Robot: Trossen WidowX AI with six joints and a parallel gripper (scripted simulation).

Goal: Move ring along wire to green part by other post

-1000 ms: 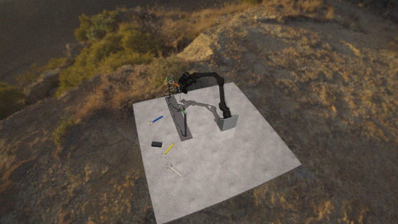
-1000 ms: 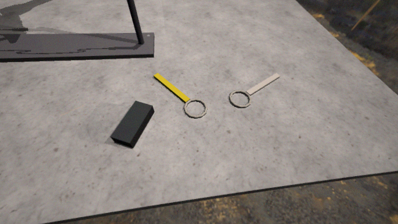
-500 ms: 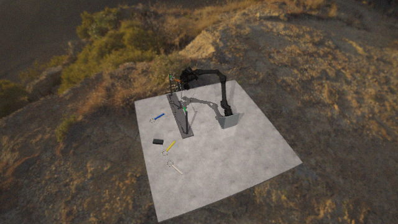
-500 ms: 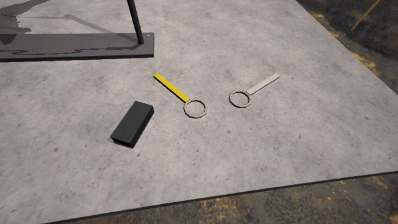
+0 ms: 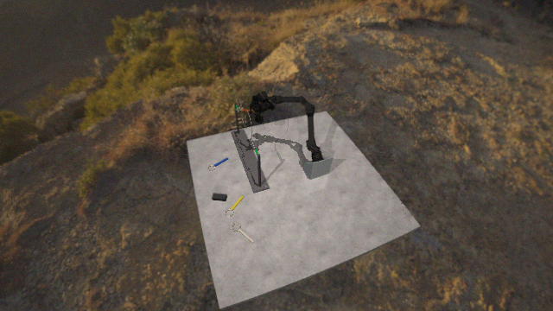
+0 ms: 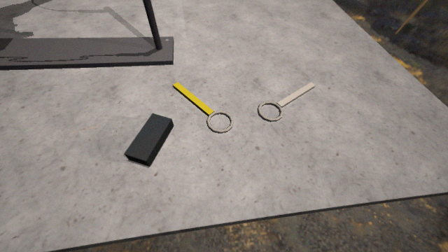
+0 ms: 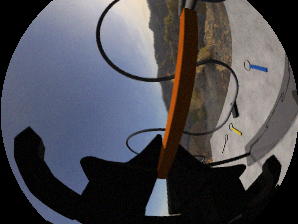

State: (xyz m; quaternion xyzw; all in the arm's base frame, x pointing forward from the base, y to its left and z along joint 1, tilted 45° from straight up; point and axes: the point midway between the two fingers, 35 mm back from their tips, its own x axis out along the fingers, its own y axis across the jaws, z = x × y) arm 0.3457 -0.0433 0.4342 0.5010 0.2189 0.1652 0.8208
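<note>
Right now the orange-handled ring is 2 cm ahead of my gripper tip, 9 cm to the right of it and 3 cm below it. Round my gripper tip: black block 31 cm ahead, 33 cm to the left, 37 cm below; then blue-handled ring 28 cm ahead, 3 cm to the left, 38 cm below; then yellow-handled ring 24 cm ahead, 43 cm to the left, 38 cm below.
</note>
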